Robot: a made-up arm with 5 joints. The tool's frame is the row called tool.
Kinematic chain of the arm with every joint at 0, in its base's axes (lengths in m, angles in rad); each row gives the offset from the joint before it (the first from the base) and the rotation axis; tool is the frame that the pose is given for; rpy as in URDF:
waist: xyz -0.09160 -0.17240 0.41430 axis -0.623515 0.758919 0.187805
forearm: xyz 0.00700 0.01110 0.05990 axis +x
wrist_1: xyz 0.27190 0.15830 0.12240 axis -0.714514 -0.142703 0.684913
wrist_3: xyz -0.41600 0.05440 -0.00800 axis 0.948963 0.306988 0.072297
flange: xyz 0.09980 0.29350 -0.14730 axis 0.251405 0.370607 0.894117
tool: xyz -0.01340 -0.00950 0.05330 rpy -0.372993 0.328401 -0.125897
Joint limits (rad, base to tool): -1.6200..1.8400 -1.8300..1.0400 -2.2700..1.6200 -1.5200..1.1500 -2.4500..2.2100
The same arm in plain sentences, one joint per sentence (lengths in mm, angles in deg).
The arm has five revolute joints in a row. What follows holds with every joint at zero, and every direction is one of the base frame's. Joint 1 lies 91.6 mm along -x and 172.4 mm along -y and 414.3 mm along +z from the base frame's origin and rotates about the direction (-0.623515, 0.758919, 0.187805), from -92.82 to 105.42 deg. Joint 2 lies 7 mm along +x and 11.1 mm along +y and 59.9 mm along +z from joint 1 and rotates about +x, from -104.85 to 59.59 deg. Joint 3 lies 271.9 mm along +x and 158.3 mm along +y and 122.4 mm along +z from joint 2 and rotates about the direction (-0.714514, -0.142703, 0.684913), from -130.06 to 92.82 deg. Joint 4 lies 416 mm along -x and 54.4 mm along +y and 8 mm along -z from joint 3 and rotates about the direction (0.948963, 0.306988, 0.072297), from -87.09 to 65.89 deg. Joint 5 lies 99.8 mm along +x and 293.5 mm along +y and 147.3 mm along -z from joint 4 and rotates about the direction (0.251405, 0.370607, 0.894117), from -140.37 to 126.62 deg. The tool frame, which is the frame that the pose is given for, lies 13.4 mm along -x and 9.5 mm along -y and 53.3 mm along +z from joint 5; its axes are the base frame's turned by roll -21.37, pitch 18.82 and yaw -7.21 deg (as in URDF: about the fixed x, then y, then z).
